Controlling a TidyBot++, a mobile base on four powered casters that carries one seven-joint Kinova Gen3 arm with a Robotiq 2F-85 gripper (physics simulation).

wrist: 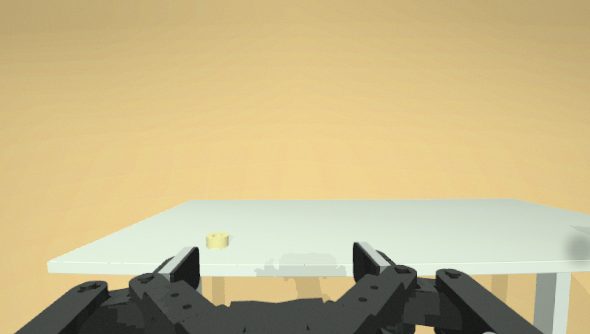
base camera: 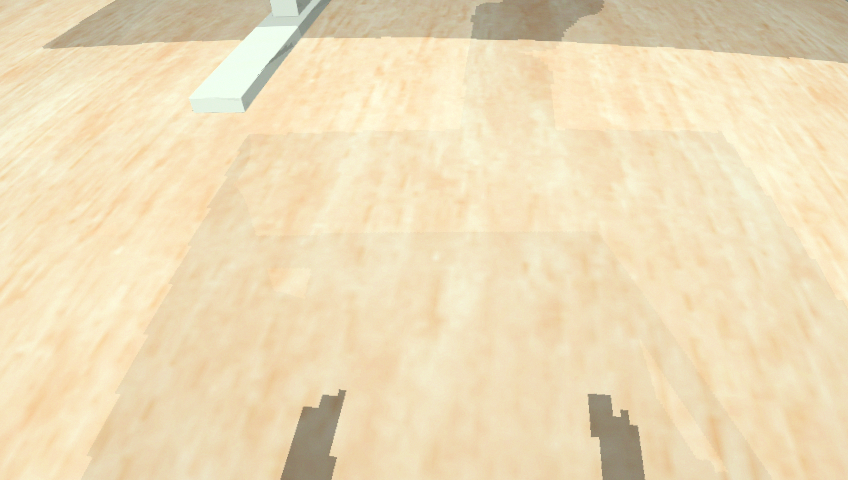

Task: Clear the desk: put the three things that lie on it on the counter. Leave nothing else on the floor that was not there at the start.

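Places are measured from the arm's base along level axes (x ahead, y left, z up), in millimetres.
Where they show: gripper, fingertip midpoint: (wrist: 277,261).
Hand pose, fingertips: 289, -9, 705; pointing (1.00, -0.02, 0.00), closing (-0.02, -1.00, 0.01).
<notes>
Each offset is from my fingertips to the top centre of the thing, as dx, dy, dz. "spot": to the spot under its first point. Level surfaces: height alone.
A small pale yellow round thing @(+489, +131, -127) (wrist: 217,241) stands on the white desk @(dz -152) (wrist: 400,230), left of the middle and towards the near edge, in the wrist view. My gripper (wrist: 277,261) is open, with nothing between its fingers. It is on the near side of the desk, and the yellow thing shows beyond it, just right of the left fingertip. In the base camera view a white desk foot (base camera: 243,65) lies on the floor at the upper left. The other things from the desk and the counter do not show in these views.
A desk leg @(spot: +625, -949, -428) (wrist: 561,300) stands under the right part of the top. A plain tan wall (wrist: 300,100) rises behind the desk. Shadows fall on the wooden floor @(dz -1102) (base camera: 416,178) in the base camera view.
</notes>
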